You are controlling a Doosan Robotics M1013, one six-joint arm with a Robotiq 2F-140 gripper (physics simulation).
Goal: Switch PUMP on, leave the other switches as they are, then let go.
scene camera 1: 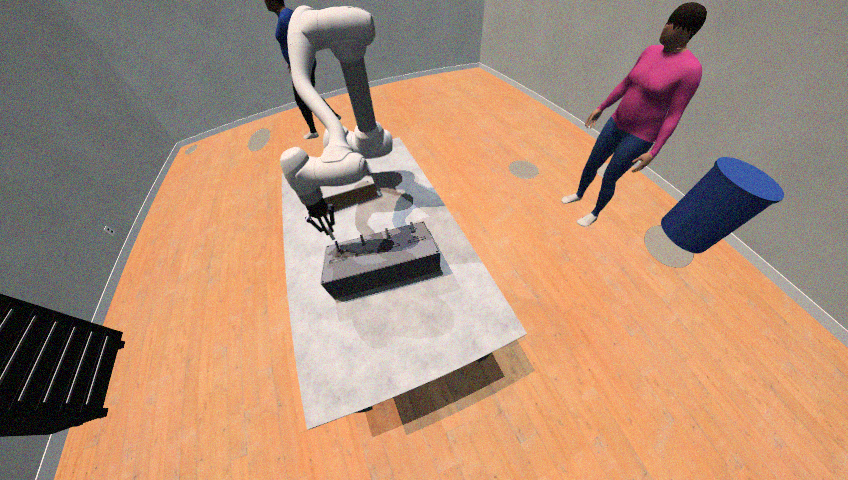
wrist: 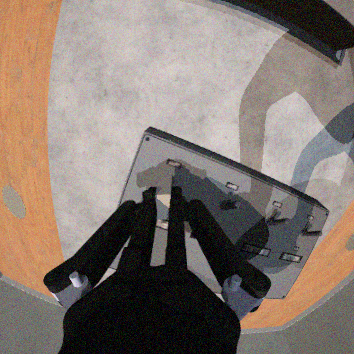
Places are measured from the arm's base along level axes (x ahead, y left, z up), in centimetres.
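Pixels of known places: gripper, fingertip midpoint: [scene camera 1: 332, 238] [wrist: 166, 179].
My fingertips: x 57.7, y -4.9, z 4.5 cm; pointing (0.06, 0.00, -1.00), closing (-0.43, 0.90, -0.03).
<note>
Behind a point stands the place of what it marks.
A grey switch box [scene camera 1: 386, 276] @[x 79.8, y 16.1, z -1.5 cm] [wrist: 280, 287] @[x 75.1, y 35.4, z 4.7 cm] stands on the table, with levers in a row along its top. In the scene view the leftmost lever [scene camera 1: 336, 245] @[x 60.2, y -4.2, z 1.7 cm] stands up close to my fingertips. In the wrist view three other levers [wrist: 230, 204] @[x 58.9, y 7.4, z 1.8 cm] [wrist: 276, 216] @[x 59.0, y 21.3, z -1.5 cm] [wrist: 312, 231] @[x 57.8, y 31.4, z 1.2 cm] show to the right of my fingers. The small labels are too blurred to read, so I cannot tell which switch is PUMP. My gripper [scene camera 1: 332, 234] @[x 57.7, y -4.9, z 4.5 cm] [wrist: 166, 179] @[x 57.7, y -4.9, z 4.5 cm] is shut with nothing between its fingers, over the box's left end. The fingers hide the leftmost lever in the wrist view; contact cannot be told.
A long dark-sided box [scene camera 1: 351, 190] @[x 22.6, y 4.1, z 0.0 cm] [wrist: 310, 22] @[x 22.0, y 7.4, z -6.3 cm] lies on the table [scene camera 1: 410, 356] @[x 112.6, y 19.1, z -9.6 cm] [wrist: 100, 75] @[x 49.2, y -24.5, z -9.6 cm] nearer the arm's base. A person in pink [scene camera 1: 660, 83] and a blue barrel [scene camera 1: 714, 208] stand to the right, a person in blue [scene camera 1: 282, 35] behind the arm. A black slatted object [scene camera 1: 59, 362] is at left.
</note>
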